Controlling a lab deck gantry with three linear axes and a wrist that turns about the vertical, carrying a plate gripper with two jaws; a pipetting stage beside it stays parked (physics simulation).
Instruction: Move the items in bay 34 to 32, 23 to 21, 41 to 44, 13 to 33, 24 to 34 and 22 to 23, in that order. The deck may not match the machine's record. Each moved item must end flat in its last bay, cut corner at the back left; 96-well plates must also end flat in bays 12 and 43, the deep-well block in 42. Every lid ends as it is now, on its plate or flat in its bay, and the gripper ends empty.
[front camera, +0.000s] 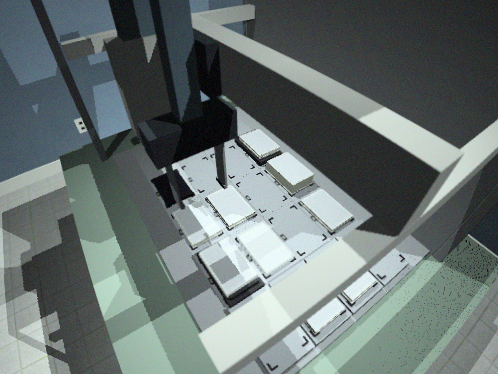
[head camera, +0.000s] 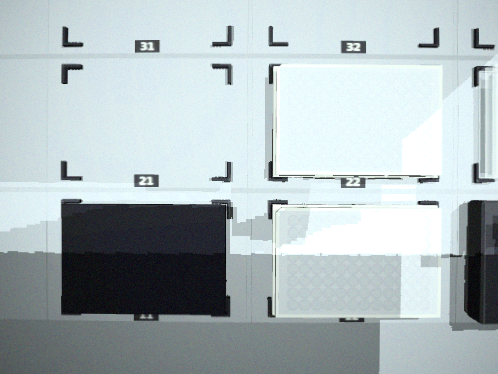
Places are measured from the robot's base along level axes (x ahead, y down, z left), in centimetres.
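Pixels of known places: gripper, between the fingertips: (front camera: 201, 193); robot's base, origin of its link: (front camera: 151, 181) (head camera: 67, 309).
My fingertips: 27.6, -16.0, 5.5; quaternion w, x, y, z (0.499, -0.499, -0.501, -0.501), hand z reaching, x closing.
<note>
Ahead of a thing's pixels: the offset from my fingertips to its middle, as dx, dy, dz.
My gripper (front camera: 202, 196) is open, its jaws wide apart with nothing between them, above the deck near bays 21, 22 and 12. A white plate {-4.8, +15.3, +9.5} (front camera: 231, 206) (head camera: 357, 120) lies in bay 22. Another {-4.8, +15.3, -1.2} (front camera: 197, 223) (head camera: 356, 280) lies in bay 12, cut corner at the back left. Bay 23 holds a pale plate {+11.6, +14.7, +9.5} (front camera: 265, 247) (head camera: 488, 125). Bay 13 holds a white-topped item with a dark base (front camera: 231, 270) (head camera: 481, 262). A white plate over a dark base {-21.1, +13.0, +31.1} (front camera: 258, 144) is in bay 41. Plates in 24 {+28.0, +13.8, +9.5} (front camera: 326, 316) and 34 {+28.0, +13.8, +20.2} (front camera: 360, 287) are partly hidden.
Bay 42 holds the tall deep-well block {-4.8, +13.9, +30.9} (front camera: 290, 172), and bay 43 a white plate {+11.6, +15.3, +30.9} (front camera: 327, 210). A black item {-21.2, +15.6, -1.2} (front camera: 172, 187) (head camera: 144, 259) lies flat in bay 11. A pale frame beam (front camera: 300, 290) crosses in front of the deck. The dark gantry column (front camera: 177, 65) stands above the gripper.
</note>
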